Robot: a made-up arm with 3 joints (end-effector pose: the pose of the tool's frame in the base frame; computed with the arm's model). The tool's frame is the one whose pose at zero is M. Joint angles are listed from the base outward.
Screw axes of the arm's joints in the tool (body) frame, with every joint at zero. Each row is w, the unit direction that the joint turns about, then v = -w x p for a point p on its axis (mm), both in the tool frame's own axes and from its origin. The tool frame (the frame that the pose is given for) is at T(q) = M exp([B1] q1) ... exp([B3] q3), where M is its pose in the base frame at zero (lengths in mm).
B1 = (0, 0, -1, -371.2, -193.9, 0.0)
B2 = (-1, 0, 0, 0.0, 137.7, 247.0)
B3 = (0, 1, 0, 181.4, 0.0, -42.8)
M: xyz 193.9 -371.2 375.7 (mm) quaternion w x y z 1 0 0 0
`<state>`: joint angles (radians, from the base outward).
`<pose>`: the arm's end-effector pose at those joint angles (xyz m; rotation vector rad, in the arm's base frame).
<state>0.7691 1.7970 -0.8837</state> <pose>0.0503 -0.0027 0.4553 -1.7182 0.0420 0.2250</pose>
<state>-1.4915 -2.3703 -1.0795</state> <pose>0.0035 0.0111 0.0087 1.6853 0.9364 -0.3084</pose>
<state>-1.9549 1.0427 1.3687</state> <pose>0.1435 0.4219 0.4266 -1.5308 -0.0307 0.8702</pose>
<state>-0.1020 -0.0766 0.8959</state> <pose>0.3558 -0.3388 0.2552 0.0257 0.8986 0.1294</pose>
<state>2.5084 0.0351 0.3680</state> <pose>-0.4239 0.1443 0.3568 0.4465 0.1944 -2.4786</pose>
